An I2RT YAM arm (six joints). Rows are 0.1 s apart.
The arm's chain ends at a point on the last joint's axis. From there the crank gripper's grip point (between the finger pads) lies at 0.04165 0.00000 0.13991 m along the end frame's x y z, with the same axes.
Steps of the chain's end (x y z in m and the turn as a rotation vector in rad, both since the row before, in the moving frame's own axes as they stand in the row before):
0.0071 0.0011 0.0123 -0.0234 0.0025 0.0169
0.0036 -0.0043 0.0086 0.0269 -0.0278 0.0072
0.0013 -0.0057 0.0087 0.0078 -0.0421 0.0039
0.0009 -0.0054 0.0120 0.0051 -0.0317 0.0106
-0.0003 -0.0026 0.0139 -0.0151 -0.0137 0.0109
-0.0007 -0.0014 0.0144 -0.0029 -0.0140 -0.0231
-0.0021 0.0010 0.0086 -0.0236 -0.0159 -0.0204
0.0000 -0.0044 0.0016 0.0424 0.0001 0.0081
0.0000 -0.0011 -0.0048 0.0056 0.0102 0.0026
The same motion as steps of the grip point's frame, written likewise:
0.0074 0.0051 0.0121 -0.0234 0.0025 0.0169
-0.0003 -0.0078 0.0097 0.0269 -0.0278 0.0072
-0.0046 -0.0066 0.0103 0.0078 -0.0421 0.0039
-0.0036 -0.0057 0.0132 0.0051 -0.0317 0.0106
-0.0022 0.0000 0.0144 -0.0151 -0.0137 0.0109
-0.0027 -0.0019 0.0150 -0.0029 -0.0140 -0.0231
-0.0043 0.0035 0.0092 -0.0236 -0.0159 -0.0204
0.0000 -0.0100 0.0015 0.0424 0.0001 0.0081
0.0014 -0.0018 -0.0052 0.0056 0.0102 0.0026

